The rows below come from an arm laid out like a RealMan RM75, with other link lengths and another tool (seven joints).
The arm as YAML. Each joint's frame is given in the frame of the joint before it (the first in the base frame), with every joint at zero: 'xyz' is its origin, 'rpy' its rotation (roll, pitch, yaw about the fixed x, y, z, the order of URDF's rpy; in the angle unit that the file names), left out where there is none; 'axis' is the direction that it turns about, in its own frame. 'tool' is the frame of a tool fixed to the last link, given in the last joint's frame.
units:
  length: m
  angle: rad
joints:
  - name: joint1
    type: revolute
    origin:
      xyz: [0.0, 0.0, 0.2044]
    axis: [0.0, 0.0, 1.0]
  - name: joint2
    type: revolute
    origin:
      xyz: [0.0, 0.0, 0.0]
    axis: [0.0, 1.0, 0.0]
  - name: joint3
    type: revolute
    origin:
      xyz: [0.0, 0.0, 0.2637]
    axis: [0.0, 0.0, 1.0]
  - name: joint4
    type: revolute
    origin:
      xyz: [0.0, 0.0, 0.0]
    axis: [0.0, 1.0, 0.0]
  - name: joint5
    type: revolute
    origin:
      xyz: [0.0, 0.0, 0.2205]
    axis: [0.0, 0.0, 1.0]
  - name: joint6
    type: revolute
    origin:
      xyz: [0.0, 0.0, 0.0]
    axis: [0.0, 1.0, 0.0]
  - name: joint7
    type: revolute
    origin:
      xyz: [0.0, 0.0, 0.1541]
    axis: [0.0, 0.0, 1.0]
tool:
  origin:
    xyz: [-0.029, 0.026, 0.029]
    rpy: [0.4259, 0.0, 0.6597]
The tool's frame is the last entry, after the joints.
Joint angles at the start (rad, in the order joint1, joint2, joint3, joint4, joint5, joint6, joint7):
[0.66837 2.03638 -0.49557 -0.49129 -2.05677 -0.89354 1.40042]
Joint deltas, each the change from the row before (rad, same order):
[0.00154 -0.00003 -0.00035 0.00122 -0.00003 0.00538 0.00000]
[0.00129 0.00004 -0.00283 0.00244 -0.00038 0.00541 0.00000]
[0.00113 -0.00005 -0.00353 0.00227 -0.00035 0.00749 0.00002]
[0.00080 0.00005 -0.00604 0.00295 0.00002 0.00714 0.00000]
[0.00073 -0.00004 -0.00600 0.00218 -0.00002 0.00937 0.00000]
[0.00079 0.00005 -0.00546 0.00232 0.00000 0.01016 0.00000]
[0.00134 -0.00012 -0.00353 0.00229 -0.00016 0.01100 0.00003]
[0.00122 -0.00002 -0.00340 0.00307 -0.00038 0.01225 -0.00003]
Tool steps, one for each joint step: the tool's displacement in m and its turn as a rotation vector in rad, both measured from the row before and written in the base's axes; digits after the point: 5 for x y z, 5 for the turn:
[0.00013 0.00077 -0.00002 0.00219 -0.00231 -0.00206]
[0.00017 0.00040 -0.00084 -0.00066 -0.00325 -0.00172]
[0.00050 0.00056 -0.00070 0.00033 -0.00485 -0.00274]
[0.00042 0.00024 -0.00133 -0.00194 -0.00537 -0.00201]
[0.00075 0.00053 -0.00090 0.00007 -0.00705 -0.00305]
[0.00087 0.00061 -0.00083 0.00082 -0.00703 -0.00373]
[0.00092 0.00093 -0.00036 0.00274 -0.00667 -0.00451]
[0.00122 0.00086 -0.00053 0.00287 -0.00700 -0.00569]

